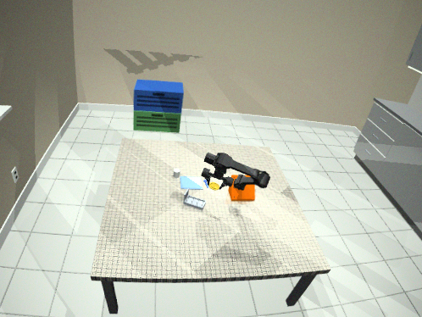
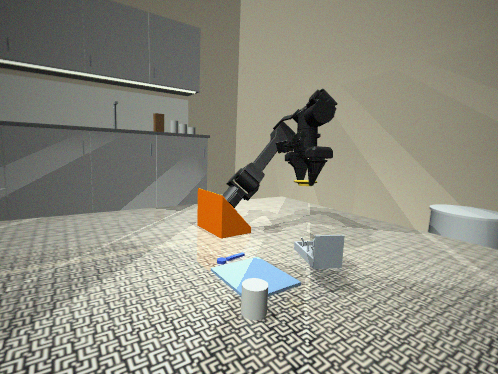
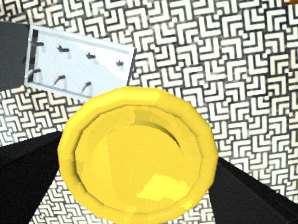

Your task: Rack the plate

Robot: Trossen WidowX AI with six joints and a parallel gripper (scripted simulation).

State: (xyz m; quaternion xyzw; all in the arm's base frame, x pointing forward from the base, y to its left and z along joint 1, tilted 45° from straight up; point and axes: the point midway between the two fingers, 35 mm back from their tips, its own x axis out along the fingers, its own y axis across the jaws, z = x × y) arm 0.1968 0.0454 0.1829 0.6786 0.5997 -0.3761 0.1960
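My gripper tip is 10 cm short of the grey dish rack, 3 cm to the left of it and 15 cm above it. The rest, counted from my gripper tip: light blue mat 12 cm ahead, 24 cm to the right, 17 cm below; then yellow plate 1 cm above; then blue spoon 1 cm ahead, 25 cm to the right, 17 cm below.
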